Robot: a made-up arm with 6 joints. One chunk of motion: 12 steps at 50 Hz.
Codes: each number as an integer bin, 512 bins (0 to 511) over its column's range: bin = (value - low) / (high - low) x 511, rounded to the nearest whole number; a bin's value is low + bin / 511 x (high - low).
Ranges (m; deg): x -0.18..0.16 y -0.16..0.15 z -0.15..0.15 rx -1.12..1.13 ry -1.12..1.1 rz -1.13..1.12
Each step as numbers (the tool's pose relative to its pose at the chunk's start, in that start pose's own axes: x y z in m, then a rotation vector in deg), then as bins.
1 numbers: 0.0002 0.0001 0.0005 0.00 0.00 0.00
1 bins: 271 264 256 254 258 257
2 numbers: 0.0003 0.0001 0.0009 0.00 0.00 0.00
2 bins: 271 264 257 254 258 257
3 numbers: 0.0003 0.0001 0.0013 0.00 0.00 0.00
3 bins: 271 264 258 254 258 257
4 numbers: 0.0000 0.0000 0.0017 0.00 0.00 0.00
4 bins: 271 264 258 254 258 257
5 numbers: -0.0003 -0.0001 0.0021 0.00 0.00 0.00
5 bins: 270 264 259 254 258 257
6 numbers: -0.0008 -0.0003 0.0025 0.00 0.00 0.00
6 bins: 269 263 260 254 258 257
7 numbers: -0.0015 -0.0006 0.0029 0.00 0.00 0.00
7 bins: 268 263 260 254 258 257
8 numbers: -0.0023 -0.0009 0.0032 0.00 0.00 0.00
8 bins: 267 262 261 254 258 257
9 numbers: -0.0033 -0.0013 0.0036 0.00 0.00 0.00
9 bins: 266 262 262 254 258 257
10 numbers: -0.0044 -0.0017 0.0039 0.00 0.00 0.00
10 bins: 264 261 262 254 258 257
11 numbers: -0.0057 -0.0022 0.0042 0.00 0.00 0.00
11 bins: 262 260 263 254 258 257
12 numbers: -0.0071 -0.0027 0.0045 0.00 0.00 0.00
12 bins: 260 259 263 254 258 257
